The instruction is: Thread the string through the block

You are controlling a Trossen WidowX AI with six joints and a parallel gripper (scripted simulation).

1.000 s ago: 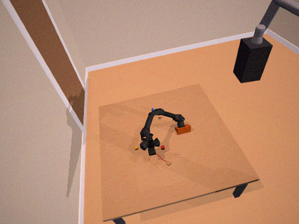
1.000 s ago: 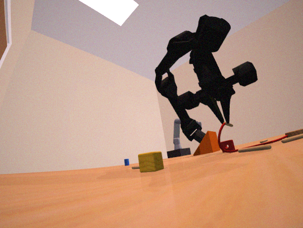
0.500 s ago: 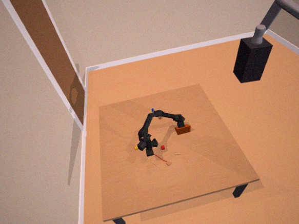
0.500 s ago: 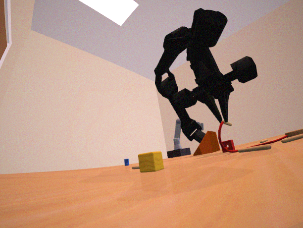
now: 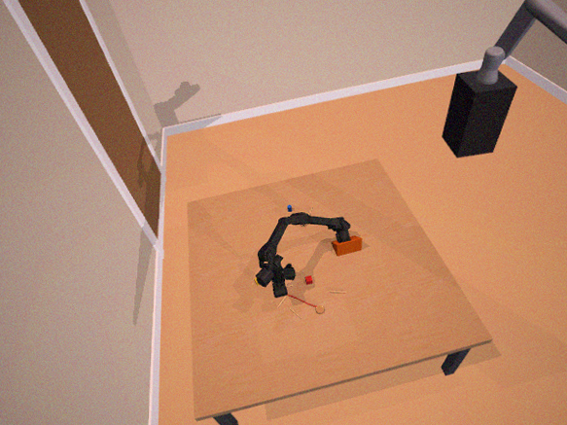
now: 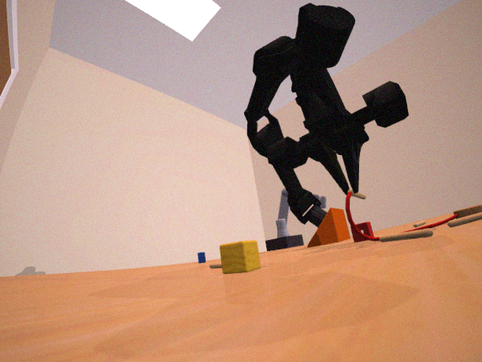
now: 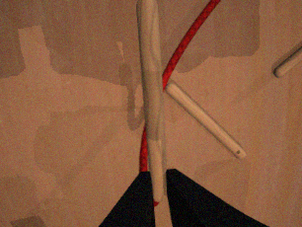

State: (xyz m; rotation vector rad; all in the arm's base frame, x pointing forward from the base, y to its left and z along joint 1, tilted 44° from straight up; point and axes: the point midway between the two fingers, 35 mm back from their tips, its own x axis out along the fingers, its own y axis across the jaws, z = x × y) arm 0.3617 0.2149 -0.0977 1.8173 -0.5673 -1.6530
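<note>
My gripper tip is 150 mm past the red block, 50 mm to the left of it and 50 mm above it. Also, from my gripper tip: round wooden button: 180 mm behind, 120 mm to the left, 60 mm below; then yellow cube: 110 mm ahead, 90 mm to the right, 50 mm below; then thin wooden stick: 10 mm behind.
</note>
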